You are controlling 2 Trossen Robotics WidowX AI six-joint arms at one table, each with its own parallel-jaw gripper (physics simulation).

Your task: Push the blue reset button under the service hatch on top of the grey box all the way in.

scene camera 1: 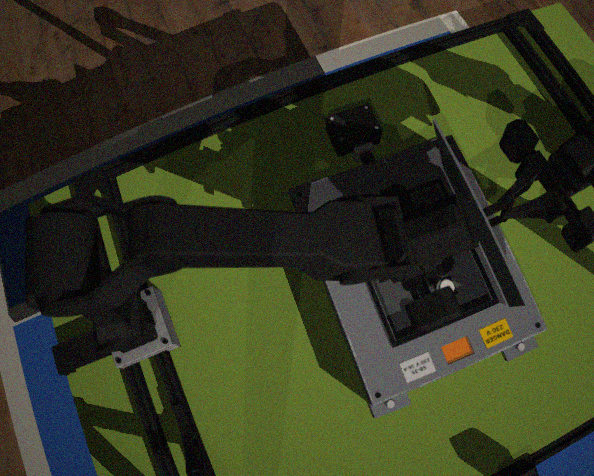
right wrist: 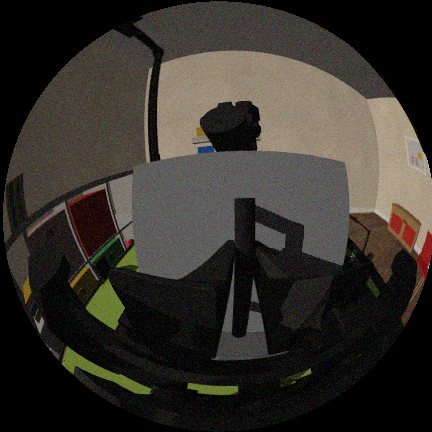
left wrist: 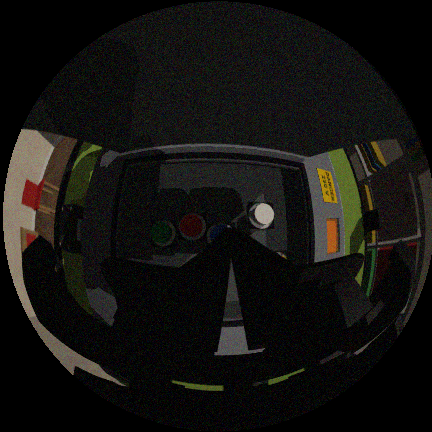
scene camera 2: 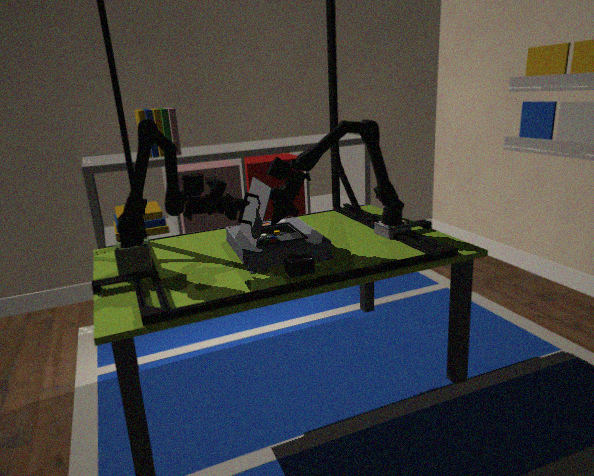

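The grey box (scene camera 1: 350,320) (scene camera 2: 235,239) (left wrist: 325,160) stands on the green table, its hatch (scene camera 1: 462,182) (scene camera 2: 259,192) (right wrist: 190,200) standing open. In the left wrist view the blue button (left wrist: 216,233) lies in the dark recess, between the red button (left wrist: 192,226) and the white knob (left wrist: 261,214). My left gripper (left wrist: 230,233) is shut and empty, its tips over the blue button's edge and hiding part of it; contact and button depth cannot be told. My right gripper (right wrist: 241,245) (scene camera 1: 492,215) is shut on the hatch's black handle (right wrist: 245,220).
A green button (left wrist: 162,233) lies beyond the red one. A small black block (scene camera 1: 352,125) (scene camera 2: 299,265) sits beside the box. The box top bears an orange block (scene camera 1: 457,350) and a yellow danger label (scene camera 1: 496,333). My left arm crosses over the box in scene camera 1.
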